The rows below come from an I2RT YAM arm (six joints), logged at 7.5 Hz.
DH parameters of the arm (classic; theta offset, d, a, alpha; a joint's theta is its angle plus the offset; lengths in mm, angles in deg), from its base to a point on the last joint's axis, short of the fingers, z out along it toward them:
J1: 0 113.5 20 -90
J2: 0 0 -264 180
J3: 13.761 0 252.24 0
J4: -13.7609 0 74 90
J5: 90 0 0 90
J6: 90 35.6 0 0
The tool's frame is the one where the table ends.
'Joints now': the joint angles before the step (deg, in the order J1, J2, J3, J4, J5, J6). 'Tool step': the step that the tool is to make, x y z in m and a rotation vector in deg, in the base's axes. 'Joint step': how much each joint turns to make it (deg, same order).
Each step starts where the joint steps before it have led.
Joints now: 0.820 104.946 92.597 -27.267 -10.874 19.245
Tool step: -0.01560 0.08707 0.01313 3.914 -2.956 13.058
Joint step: 11.737 -1.727 -0.548 2.646 -3.213 2.033
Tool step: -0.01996 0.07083 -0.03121 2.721 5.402 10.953
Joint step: 9.704 1.902 -3.559 1.855 -3.563 2.666
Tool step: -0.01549 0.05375 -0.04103 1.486 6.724 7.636
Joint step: 7.104 4.567 -2.057 2.209 -3.234 2.995
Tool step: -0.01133 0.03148 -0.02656 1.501 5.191 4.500
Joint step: 4.043 3.564 -0.524 1.465 -3.148 2.688
